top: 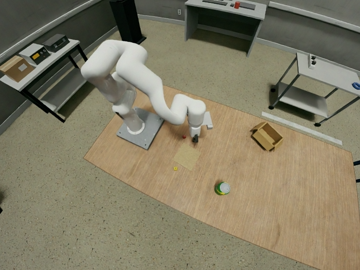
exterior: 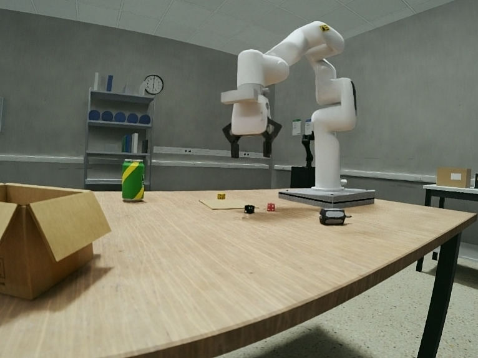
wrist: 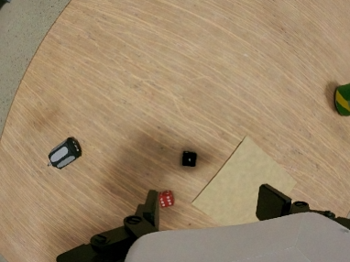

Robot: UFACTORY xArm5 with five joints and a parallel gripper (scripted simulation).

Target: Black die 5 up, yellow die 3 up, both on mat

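Now: the black die 140 mm below my hand, 20 mm to the left of it and 10 mm ahead of it. The rest, counted from my hand: yellow die (210 mm to the right, 140 mm below, 20 mm behind); then tan mat (150 mm below, 100 mm to the right, 10 mm ahead); then red die (140 mm below, 70 mm behind, 10 mm to the left).
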